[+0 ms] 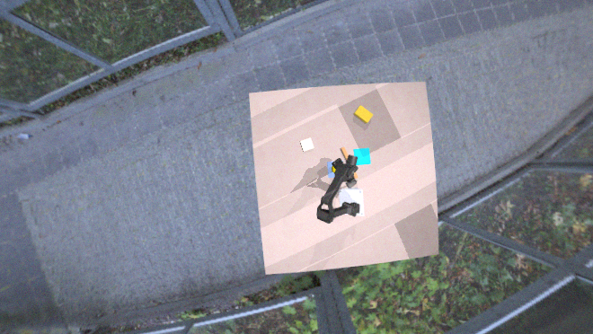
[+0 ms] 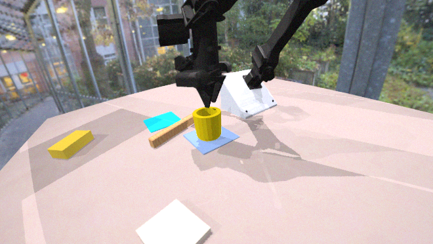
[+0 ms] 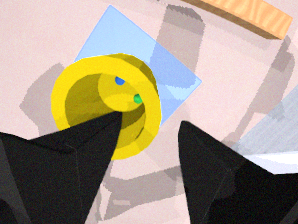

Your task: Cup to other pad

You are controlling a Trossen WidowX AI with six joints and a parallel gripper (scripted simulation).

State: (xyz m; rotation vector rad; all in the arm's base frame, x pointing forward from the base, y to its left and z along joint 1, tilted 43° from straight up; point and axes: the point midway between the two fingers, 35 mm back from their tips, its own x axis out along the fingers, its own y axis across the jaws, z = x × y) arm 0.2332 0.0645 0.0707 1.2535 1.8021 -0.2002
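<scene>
Now: the yellow cup 40 mm below my gripper tip, 20 mm to the left of it and 20 mm ahead of it. From my gripper tip the other things lie so: wooden bar (80 mm below, 70 mm to the right, 60 mm ahead); light blue pad (90 mm below, 20 mm to the left, 20 mm ahead); cyan pad (170 mm to the right, 110 mm ahead, 90 mm below).
</scene>
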